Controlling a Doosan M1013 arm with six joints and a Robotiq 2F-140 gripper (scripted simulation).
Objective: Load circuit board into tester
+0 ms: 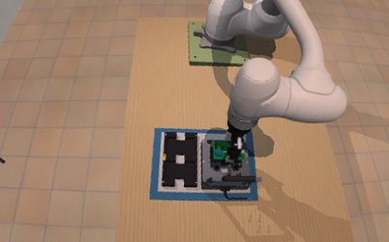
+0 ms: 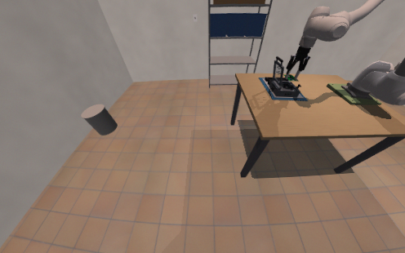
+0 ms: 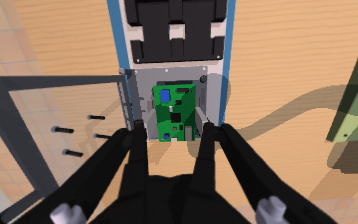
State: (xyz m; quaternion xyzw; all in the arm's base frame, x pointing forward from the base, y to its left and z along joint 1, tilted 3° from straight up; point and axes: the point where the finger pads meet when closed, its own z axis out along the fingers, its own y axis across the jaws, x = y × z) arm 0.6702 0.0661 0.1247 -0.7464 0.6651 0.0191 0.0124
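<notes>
My gripper is now 2 cm above the green circuit board. From my hand the other things lie so: tester lid (12 cm ahead, 1 cm to the left, 3 cm above); pin plate (1 cm ahead, 1 cm to the left, 8 cm below).
</notes>
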